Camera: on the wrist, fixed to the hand. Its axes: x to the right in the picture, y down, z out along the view.
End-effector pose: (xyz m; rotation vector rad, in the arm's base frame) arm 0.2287 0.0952 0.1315 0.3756 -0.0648 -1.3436
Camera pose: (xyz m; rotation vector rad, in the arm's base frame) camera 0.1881 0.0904 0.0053 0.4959 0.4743 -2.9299
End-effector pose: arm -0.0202 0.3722 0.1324 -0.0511 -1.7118 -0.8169
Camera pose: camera 0.0303 0.2504 0.1172 1.5201 -1.3425 -1.9092
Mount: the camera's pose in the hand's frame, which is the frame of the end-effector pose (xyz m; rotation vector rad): 0.0164 -0.0770 -0.1068 -0.0264 0.1263 -1.6538
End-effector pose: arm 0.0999 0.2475 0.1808 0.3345 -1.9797 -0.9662
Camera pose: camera 0.1669 0.1339 0.1666 2.1033 -1.2429 -1.7847
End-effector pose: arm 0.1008 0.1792 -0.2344 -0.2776 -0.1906 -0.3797
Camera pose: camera 0.0997 0.0728 -0.3137 -0.0581 -0.2592 -2.0323
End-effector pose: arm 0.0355 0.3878 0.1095 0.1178 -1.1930 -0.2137
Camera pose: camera 0.1327 0.3068 0.0697 1.0714 -0.6987 -1.6224
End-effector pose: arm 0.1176 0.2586 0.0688 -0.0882 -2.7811 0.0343
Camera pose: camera 0.1355 0.1842 0.1772 1.9713 -1.9089 -0.3844
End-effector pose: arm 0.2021 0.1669 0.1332 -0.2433 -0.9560 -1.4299
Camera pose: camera 0.1739 0.0695 0.0476 -0.8288 0.9989 2.8532
